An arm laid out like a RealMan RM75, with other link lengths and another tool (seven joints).
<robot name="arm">
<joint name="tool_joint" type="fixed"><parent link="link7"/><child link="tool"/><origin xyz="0.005 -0.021 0.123" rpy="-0.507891 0 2.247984"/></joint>
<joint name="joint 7" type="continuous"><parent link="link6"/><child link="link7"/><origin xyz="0 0 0.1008" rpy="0 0 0"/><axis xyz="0 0 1"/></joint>
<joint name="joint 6" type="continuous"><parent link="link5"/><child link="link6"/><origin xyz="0 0 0" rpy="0 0 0"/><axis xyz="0 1 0"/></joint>
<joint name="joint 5" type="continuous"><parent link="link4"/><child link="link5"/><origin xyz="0 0 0.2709" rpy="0 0 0"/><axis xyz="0 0 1"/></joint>
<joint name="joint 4" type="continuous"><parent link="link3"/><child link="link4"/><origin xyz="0 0 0" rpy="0 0 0"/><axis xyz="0 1 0"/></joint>
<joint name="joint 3" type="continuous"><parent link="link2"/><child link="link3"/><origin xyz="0 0 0.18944" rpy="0 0 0"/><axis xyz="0 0 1"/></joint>
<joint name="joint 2" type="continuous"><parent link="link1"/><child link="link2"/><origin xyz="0 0 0" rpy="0 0 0"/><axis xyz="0 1 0"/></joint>
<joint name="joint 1" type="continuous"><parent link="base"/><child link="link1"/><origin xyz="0 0 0.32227" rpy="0 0 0"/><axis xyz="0 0 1"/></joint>
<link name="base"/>
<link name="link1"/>
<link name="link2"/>
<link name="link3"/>
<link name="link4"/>
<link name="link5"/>
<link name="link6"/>
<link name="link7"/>
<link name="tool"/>
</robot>
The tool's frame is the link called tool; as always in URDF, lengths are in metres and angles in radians. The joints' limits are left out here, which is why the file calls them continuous.
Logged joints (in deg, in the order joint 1, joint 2, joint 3, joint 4, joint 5, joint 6, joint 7), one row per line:
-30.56, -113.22, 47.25, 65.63, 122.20, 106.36, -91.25
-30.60, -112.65, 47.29, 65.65, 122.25, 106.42, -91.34
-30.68, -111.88, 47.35, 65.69, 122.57, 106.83, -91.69
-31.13, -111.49, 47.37, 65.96, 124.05, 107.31, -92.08
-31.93, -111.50, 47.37, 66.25, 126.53, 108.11, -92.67
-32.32, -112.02, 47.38, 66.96, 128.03, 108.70, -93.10
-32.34, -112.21, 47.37, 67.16, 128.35, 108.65, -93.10
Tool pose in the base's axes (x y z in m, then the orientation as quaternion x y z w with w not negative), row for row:
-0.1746, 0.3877, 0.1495, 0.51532, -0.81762, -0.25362, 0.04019
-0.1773, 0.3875, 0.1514, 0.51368, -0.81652, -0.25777, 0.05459
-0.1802, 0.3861, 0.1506, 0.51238, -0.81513, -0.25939, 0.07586
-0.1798, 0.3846, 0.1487, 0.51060, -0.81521, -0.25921, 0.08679
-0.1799, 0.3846, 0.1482, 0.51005, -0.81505, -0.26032, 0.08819
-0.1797, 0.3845, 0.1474, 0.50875, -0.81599, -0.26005, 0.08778
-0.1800, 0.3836, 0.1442, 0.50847, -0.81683, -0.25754, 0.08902
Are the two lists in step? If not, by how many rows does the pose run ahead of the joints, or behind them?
The pose runs 2 rows ahead of the joints: the pose in row i belongs to the joints in row i + 2.
